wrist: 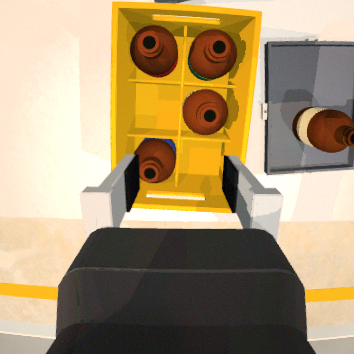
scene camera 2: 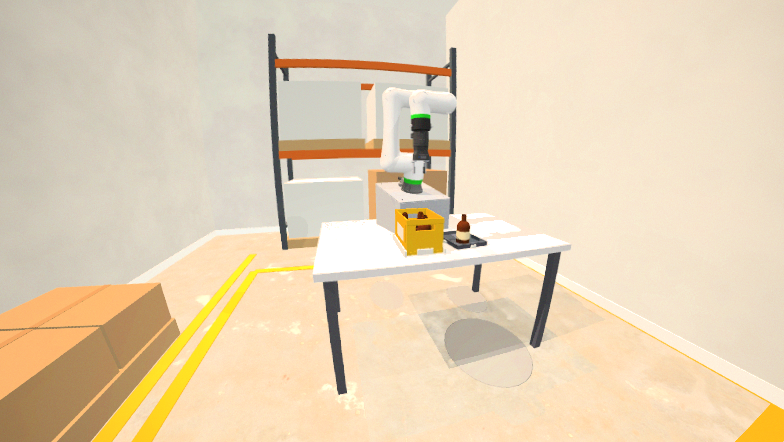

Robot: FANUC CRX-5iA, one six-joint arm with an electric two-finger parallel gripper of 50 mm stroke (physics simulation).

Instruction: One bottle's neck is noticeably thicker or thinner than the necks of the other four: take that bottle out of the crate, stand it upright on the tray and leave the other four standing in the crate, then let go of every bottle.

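Places are measured from the arm's base along level axes (x right, y up, z back), in centimetres.
Where they show: gripper, between the fingertips: (wrist: pixel 180 171) (scene camera 2: pixel 419 173); arm's base, origin of its link: (scene camera 2: pixel 411 190).
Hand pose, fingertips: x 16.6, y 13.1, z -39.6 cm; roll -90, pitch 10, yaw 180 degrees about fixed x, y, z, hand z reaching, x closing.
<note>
Each offset is from my fingertips to the top centre of the thing. Level surfaces: height alone.
A brown bottle with a cream label {dy -22.1, dx -25.5, dz -5.4 cm} (scene camera 2: pixel 463 229) (wrist: pixel 327 129) stands upright on the dark tray (scene camera 2: pixel 480 242) (wrist: pixel 267 150). The yellow crate {dy -20.6, dx -0.3, dz +1.7 cm} (scene camera 2: pixel 423 241) (wrist: pixel 115 100) stands beside the tray. In the wrist view four brown bottles stand in its compartments: one at the top left (wrist: pixel 154 51), one at the top right (wrist: pixel 213 54), one at the middle right (wrist: pixel 205 112) and one at the bottom left (wrist: pixel 156 161). The middle left and bottom right compartments hold no bottle. My gripper (scene camera 2: pixel 419 169) (wrist: pixel 180 171) is open and empty, high above the crate.
The white table {dy -38.1 cm} (scene camera 2: pixel 356 247) carries the crate and tray. The robot's grey pedestal (scene camera 2: pixel 420 208) stands behind the crate. A shelf rack (scene camera 2: pixel 276 164) stands at the back. Cardboard boxes (scene camera 2: pixel 76 340) stand on the floor at the left.
</note>
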